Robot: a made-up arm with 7 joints. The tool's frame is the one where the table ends. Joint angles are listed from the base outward.
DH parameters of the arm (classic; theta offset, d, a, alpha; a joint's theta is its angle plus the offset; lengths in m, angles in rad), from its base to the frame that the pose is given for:
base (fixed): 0 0.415 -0.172 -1.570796
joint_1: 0 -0.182 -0.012 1.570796
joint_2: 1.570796 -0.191 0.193 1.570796
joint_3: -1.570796 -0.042 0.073 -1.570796
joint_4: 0 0.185 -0.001 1.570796
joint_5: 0 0.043 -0.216 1.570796
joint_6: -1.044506 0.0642 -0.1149 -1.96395
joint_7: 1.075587 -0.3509 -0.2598 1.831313
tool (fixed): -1.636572 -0.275 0 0
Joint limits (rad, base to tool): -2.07..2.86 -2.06..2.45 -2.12..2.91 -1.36..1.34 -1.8..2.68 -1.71..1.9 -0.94..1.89
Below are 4 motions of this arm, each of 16 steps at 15 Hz.
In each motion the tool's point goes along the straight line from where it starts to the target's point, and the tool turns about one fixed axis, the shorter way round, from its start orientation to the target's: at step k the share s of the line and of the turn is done. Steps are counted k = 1, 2, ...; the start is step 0. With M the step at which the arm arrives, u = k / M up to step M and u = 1 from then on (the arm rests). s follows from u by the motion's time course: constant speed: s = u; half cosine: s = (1 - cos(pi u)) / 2; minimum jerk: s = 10 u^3 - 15 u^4 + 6 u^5.
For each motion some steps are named. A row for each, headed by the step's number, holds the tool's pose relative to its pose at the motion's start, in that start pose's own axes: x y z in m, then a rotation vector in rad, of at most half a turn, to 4 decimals.
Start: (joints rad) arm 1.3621 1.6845 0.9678 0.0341 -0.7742 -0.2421 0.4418
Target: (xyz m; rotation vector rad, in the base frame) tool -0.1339 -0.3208 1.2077 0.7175 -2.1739 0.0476
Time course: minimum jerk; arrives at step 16
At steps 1, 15, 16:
1: -0.0014 0.0016 0.0006 -0.0003 -0.0030 0.0046
15: -0.6187 0.7055 0.2665 -0.1227 -1.3694 2.0652
16: -0.6200 0.7071 0.2671 -0.1230 -1.3725 2.0698

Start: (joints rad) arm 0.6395 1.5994 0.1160 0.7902 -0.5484 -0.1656 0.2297
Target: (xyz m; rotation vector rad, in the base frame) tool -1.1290 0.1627 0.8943 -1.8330 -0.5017 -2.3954
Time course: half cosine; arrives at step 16
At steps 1, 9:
1: -0.0023 0.0066 -0.0017 0.0084 0.0051 0.0075
9: -0.1433 0.4111 -0.1075 0.5246 0.3154 0.4637

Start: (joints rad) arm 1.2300 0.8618 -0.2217 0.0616 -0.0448 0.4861 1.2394
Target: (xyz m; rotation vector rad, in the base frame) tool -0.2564 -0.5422 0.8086 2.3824 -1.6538 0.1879
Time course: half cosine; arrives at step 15
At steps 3, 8, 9, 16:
3: 0.0141 -0.0072 0.0507 0.1974 -0.0426 0.0073
8: 0.0815 -0.0419 0.2929 1.1415 -0.2462 0.0425
9: 0.0966 -0.0497 0.3472 1.3528 -0.2917 0.0503
16: 0.1476 -0.0759 0.5304 2.0669 -0.4457 0.0769

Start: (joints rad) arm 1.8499 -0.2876 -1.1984 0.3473 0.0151 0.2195 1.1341
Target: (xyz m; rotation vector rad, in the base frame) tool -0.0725 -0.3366 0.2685 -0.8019 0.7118 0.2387
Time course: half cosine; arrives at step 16
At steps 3, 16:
3: -0.0263 -0.0276 -0.0065 -0.0004 0.0649 -0.0150
16: -0.3119 -0.3280 -0.0771 -0.0050 0.7706 -0.1775

